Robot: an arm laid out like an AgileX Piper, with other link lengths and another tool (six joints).
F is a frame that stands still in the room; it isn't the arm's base.
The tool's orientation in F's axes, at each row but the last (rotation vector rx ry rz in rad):
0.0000 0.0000 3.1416
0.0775 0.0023 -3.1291
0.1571 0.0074 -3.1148
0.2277 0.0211 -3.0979
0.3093 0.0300 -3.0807
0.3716 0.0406 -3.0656
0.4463 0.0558 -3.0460
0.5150 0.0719 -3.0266
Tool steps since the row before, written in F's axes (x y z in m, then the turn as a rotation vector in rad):
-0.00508 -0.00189 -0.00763 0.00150 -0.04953 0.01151
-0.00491 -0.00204 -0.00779 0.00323 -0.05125 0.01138
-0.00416 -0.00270 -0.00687 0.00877 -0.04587 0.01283
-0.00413 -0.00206 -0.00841 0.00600 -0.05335 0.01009
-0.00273 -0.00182 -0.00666 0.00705 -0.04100 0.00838
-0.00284 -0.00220 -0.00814 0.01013 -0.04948 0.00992
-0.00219 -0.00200 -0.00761 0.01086 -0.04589 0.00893
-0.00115 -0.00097 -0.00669 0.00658 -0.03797 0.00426
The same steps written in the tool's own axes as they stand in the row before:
0.00508 0.00189 -0.00763 -0.00150 0.04953 0.01151
0.00531 0.00199 -0.00753 -0.00320 0.05127 0.01130
0.00489 0.00263 -0.00640 -0.00898 0.04601 0.01215
0.00538 0.00200 -0.00768 -0.00559 0.05342 0.00997
0.00408 0.00179 -0.00594 -0.00680 0.04116 0.00779
0.00481 0.00220 -0.00715 -0.00974 0.04977 0.00883
0.00440 0.00205 -0.00657 -0.01035 0.04626 0.00751
0.00336 0.00111 -0.00587 -0.00526 0.03820 0.00405

